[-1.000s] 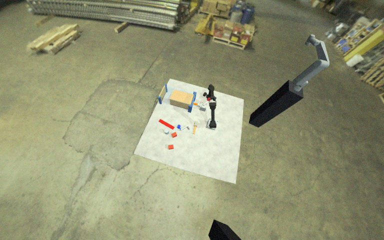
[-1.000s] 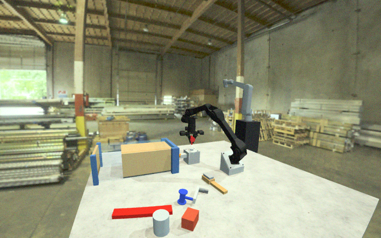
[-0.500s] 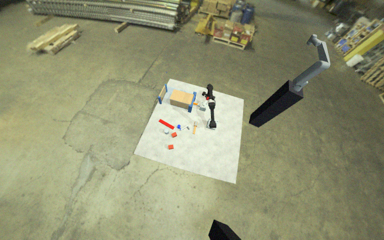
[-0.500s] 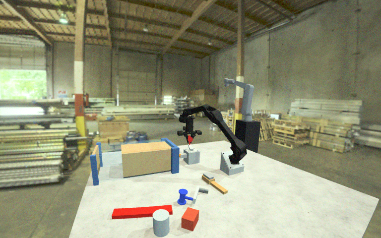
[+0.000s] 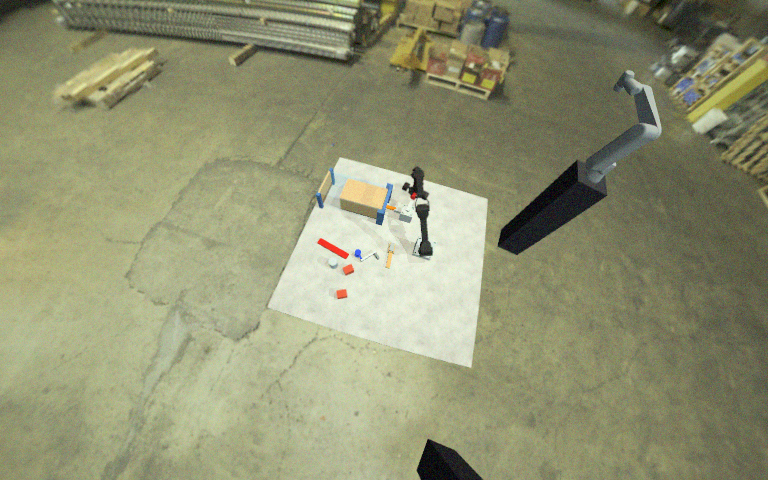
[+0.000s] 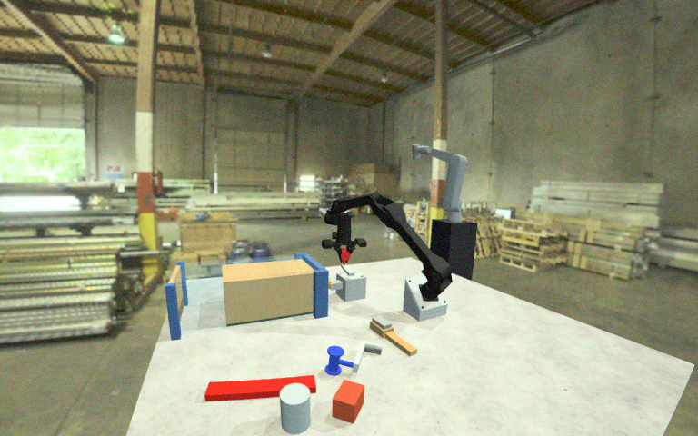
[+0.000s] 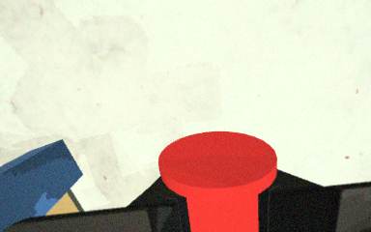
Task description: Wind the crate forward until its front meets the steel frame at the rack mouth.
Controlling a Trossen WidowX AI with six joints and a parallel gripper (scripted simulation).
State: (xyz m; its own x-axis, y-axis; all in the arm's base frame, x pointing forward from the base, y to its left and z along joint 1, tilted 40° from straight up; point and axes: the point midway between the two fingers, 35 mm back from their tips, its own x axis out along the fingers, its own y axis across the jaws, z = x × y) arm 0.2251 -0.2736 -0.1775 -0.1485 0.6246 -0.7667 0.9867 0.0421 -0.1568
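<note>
Now: the red-knobbed winch handle 40 mm to the left of my gripper tip and 10 mm below it. Also, from my gripper tip: blue frame (160 mm ahead, 130 mm to the left); then red knob (10 mm to the left, 20 mm above); then grey winch (10 mm behind, 100 mm to the left, 80 mm below).
</note>
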